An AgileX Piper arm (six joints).
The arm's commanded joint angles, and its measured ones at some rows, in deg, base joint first. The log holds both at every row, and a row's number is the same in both.
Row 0, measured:
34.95 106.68 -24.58 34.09 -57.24 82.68
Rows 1 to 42, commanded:
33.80 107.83 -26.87 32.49 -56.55 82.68
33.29 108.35 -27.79 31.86 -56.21 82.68
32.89 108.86 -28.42 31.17 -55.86 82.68
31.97 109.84 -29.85 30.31 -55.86 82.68
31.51 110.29 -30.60 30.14 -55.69 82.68
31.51 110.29 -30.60 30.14 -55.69 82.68
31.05 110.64 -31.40 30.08 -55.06 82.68
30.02 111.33 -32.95 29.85 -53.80 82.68
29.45 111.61 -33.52 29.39 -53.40 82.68
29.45 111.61 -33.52 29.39 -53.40 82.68
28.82 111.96 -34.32 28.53 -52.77 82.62
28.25 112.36 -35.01 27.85 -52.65 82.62
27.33 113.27 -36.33 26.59 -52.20 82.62
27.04 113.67 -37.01 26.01 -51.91 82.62
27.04 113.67 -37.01 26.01 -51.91 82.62
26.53 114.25 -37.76 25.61 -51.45 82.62
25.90 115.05 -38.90 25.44 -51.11 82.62
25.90 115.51 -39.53 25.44 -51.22 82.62
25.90 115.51 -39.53 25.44 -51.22 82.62
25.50 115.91 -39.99 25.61 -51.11 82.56
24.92 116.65 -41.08 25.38 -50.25 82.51
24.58 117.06 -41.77 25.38 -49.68 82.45
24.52 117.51 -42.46 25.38 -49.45 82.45
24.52 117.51 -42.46 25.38 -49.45 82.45
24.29 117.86 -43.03 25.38 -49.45 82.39
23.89 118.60 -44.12 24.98 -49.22 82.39
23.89 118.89 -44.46 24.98 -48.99 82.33
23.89 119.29 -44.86 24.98 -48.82 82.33
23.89 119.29 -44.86 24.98 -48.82 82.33
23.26 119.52 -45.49 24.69 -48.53 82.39
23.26 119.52 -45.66 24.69 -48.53 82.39
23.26 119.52 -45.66 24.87 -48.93 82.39
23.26 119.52 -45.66 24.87 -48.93 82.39
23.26 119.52 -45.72 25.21 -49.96 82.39
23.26 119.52 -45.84 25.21 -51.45 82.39
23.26 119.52 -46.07 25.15 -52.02 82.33
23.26 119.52 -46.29 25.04 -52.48 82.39
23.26 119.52 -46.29 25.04 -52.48 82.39
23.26 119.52 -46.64 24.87 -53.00 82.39
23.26 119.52 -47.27 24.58 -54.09 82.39
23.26 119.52 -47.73 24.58 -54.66 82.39
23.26 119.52 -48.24 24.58 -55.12 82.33
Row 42, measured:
23.78 119.98 -45.38 25.55 -48.24 82.68
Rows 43 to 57, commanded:
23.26 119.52 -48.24 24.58 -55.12 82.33
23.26 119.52 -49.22 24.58 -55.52 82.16
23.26 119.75 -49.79 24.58 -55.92 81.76
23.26 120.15 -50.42 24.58 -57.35 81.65
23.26 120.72 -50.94 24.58 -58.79 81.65
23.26 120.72 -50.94 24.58 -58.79 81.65
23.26 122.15 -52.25 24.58 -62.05 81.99
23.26 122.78 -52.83 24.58 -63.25 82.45
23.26 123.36 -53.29 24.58 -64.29 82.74
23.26 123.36 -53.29 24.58 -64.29 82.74
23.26 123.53 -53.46 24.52 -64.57 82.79
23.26 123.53 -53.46 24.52 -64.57 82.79
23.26 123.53 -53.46 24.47 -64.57 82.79
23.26 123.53 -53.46 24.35 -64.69 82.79
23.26 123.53 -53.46 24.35 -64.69 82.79
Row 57, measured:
24.52 123.47 -48.24 26.93 -50.82 82.74
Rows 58 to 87, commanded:
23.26 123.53 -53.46 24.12 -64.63 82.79
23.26 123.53 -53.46 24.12 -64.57 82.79
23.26 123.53 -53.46 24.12 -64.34 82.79
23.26 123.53 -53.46 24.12 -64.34 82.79
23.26 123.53 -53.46 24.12 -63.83 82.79
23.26 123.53 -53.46 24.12 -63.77 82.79
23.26 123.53 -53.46 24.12 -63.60 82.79
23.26 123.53 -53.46 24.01 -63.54 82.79
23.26 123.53 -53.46 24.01 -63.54 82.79
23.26 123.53 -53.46 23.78 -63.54 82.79
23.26 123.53 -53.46 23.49 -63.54 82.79
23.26 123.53 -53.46 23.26 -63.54 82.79
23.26 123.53 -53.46 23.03 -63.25 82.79
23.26 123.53 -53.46 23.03 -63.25 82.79
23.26 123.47 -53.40 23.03 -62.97 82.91
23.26 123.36 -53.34 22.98 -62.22 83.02
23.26 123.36 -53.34 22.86 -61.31 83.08
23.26 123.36 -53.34 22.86 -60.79 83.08
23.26 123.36 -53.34 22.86 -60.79 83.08
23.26 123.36 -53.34 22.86 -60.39 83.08
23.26 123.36 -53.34 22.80 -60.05 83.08
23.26 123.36 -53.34 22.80 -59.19 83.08
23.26 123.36 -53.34 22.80 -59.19 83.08
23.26 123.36 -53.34 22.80 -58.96 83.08
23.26 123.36 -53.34 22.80 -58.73 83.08
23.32 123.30 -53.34 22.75 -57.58 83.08
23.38 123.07 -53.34 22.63 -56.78 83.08
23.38 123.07 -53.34 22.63 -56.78 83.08
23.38 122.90 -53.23 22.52 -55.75 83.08
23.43 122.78 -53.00 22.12 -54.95 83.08
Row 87, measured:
24.52 123.30 -48.53 26.59 -49.27 83.31
